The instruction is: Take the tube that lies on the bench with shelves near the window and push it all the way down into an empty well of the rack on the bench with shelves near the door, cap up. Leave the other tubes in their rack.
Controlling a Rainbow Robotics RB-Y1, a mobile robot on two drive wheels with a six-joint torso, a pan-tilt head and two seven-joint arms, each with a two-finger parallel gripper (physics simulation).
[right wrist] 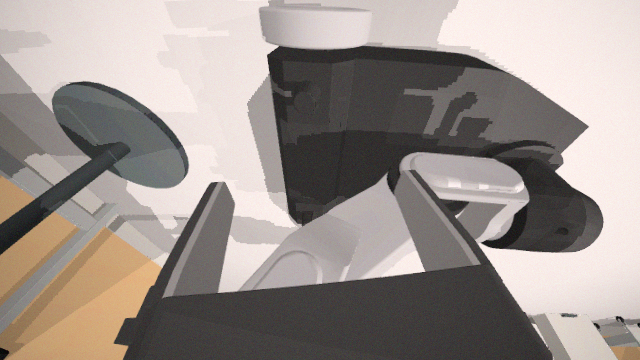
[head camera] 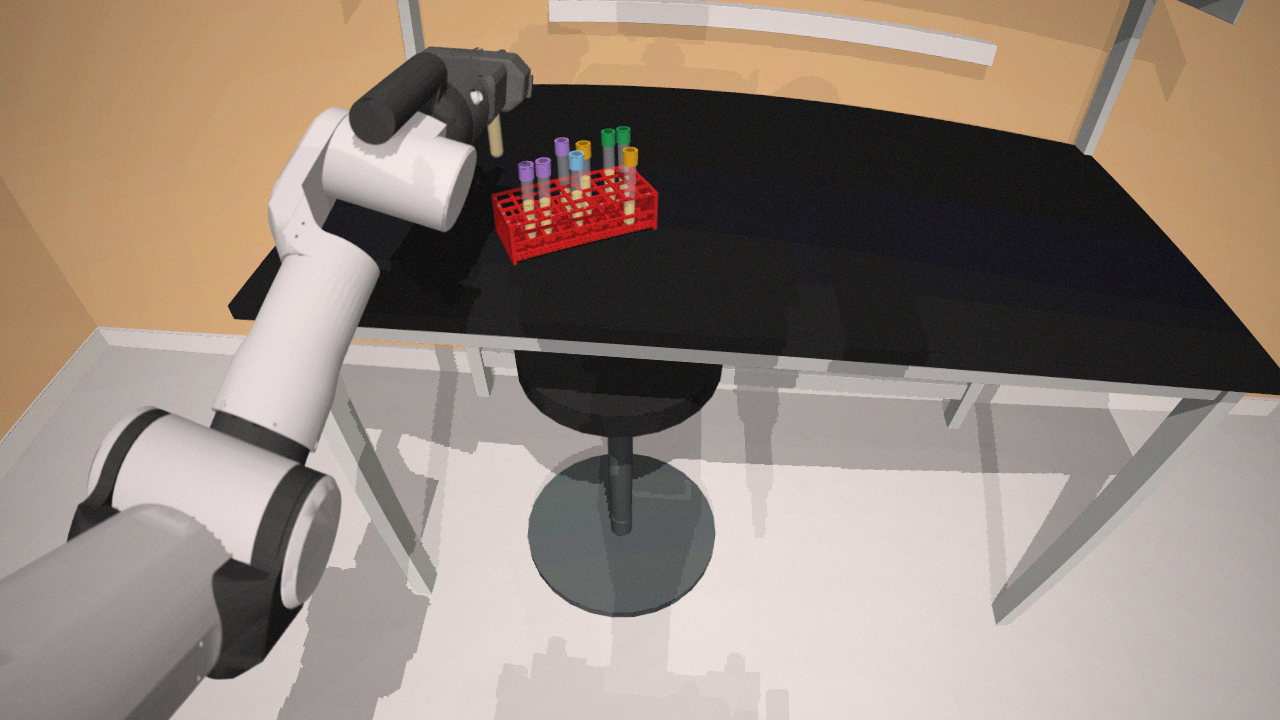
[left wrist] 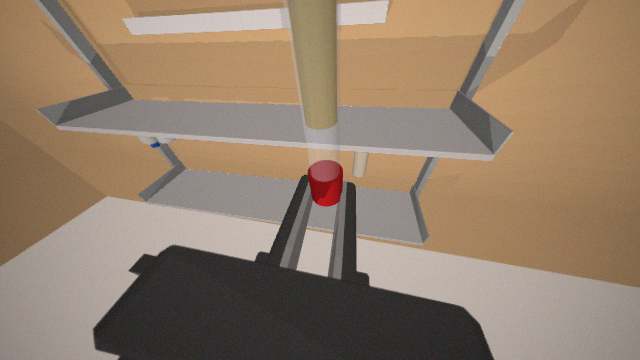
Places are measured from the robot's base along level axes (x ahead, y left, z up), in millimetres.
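Pixels of known places: left gripper, fingertip midpoint: (head camera: 490,56) (left wrist: 327,188); right gripper, fingertip midpoint: (right wrist: 316,187).
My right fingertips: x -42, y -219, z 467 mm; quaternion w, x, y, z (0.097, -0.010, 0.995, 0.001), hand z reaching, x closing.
Observation:
Behind a point stands the place of what it marks.
My left gripper (left wrist: 327,188) {x 591, y 235, z 1182 mm} is shut on the red cap of a tube (head camera: 495,136) {x 570, y 232, z 1095 mm} (left wrist: 320,75) {x 571, y 237, z 1111 mm}. In the head camera the tube's pale lower end hangs down from the gripper, above the bench and behind the left end of the red rack; the fingertips are hidden there. The red rack (head camera: 586,240) {x 624, y 145, z 924 mm} stands on the black bench (head camera: 850,241) {x 693, y -210, z 914 mm} and holds several upright tubes with purple, orange, light blue and green caps. Free wells show at its left end and between tubes. My right gripper (right wrist: 316,187) {x -42, y -219, z 467 mm} is open and empty, over the floor beside the robot's own base.
A stool (head camera: 619,394) {x 604, y 101, z 660 mm} (right wrist: 120,135) {x 711, y 65, z 30 mm} stands at the bench's front edge. Grey shelves (left wrist: 225,122) {x 1037, y -208, z 1352 mm} (left wrist: 240,195) {x 1068, y -348, z 1810 mm} show in the left wrist view, where a pale cylinder (left wrist: 360,164) {x 1020, y 293, z 1486 mm} also shows behind the tube. Bench legs (head camera: 1109,510) {x 533, y -838, z 511 mm} slant down at the right in the head camera.

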